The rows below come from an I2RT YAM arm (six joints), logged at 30 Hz.
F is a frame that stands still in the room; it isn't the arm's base.
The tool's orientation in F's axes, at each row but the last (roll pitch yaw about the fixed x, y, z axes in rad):
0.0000 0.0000 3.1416
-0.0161 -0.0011 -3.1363
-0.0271 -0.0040 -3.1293
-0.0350 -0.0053 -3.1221
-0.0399 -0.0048 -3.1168
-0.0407 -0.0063 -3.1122
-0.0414 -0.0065 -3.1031
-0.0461 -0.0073 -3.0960
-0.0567 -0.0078 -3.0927
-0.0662 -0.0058 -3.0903
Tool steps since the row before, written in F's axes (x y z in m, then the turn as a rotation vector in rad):
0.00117 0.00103 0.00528 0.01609 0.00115 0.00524
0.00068 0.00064 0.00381 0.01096 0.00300 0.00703
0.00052 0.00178 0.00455 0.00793 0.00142 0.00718
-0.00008 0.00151 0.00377 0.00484 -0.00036 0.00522
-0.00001 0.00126 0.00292 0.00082 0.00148 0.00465
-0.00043 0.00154 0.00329 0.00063 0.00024 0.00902
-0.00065 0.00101 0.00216 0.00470 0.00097 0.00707
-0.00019 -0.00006 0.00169 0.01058 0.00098 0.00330
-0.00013 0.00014 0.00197 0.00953 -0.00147 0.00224
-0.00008 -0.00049 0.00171 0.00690 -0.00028 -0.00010
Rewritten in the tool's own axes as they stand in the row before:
-0.00117 -0.00103 0.00528 -0.01609 -0.00115 0.00524
-0.00068 -0.00070 0.00380 -0.01097 -0.00305 0.00699
-0.00052 -0.00190 0.00450 -0.00792 -0.00152 0.00717
0.00007 -0.00164 0.00371 -0.00480 0.00027 0.00526
-0.00001 -0.00138 0.00287 -0.00083 -0.00164 0.00459
0.00041 -0.00168 0.00322 -0.00058 -0.00059 0.00901
0.00062 -0.00112 0.00211 -0.00469 -0.00108 0.00706
0.00020 -0.00003 0.00169 -0.01059 -0.00065 0.00335
0.00014 -0.00026 0.00196 -0.00943 0.00180 0.00242
0.00011 0.00037 0.00174 -0.00688 0.00064 -0.00002

